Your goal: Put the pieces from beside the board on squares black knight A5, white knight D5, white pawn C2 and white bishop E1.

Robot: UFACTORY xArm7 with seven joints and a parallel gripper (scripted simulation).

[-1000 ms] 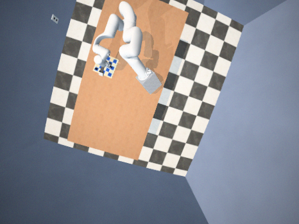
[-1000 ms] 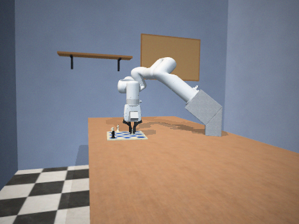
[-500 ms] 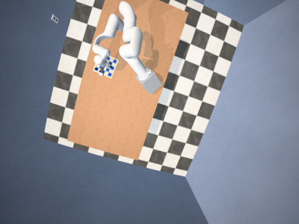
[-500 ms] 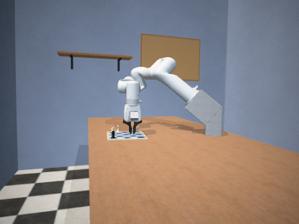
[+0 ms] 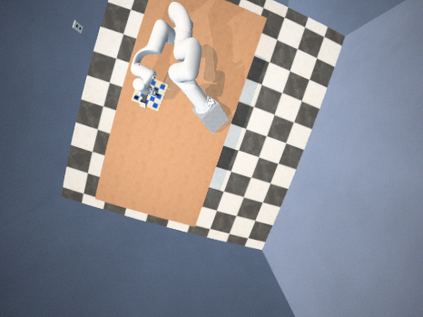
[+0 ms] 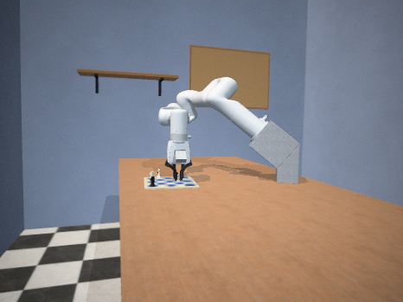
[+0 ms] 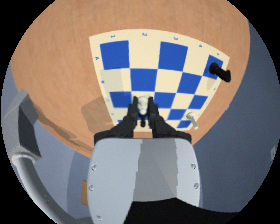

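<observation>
Now: the chessboard 3 cm ahead of my hand, 2 cm to the right of it and 3 cm below it.
</observation>
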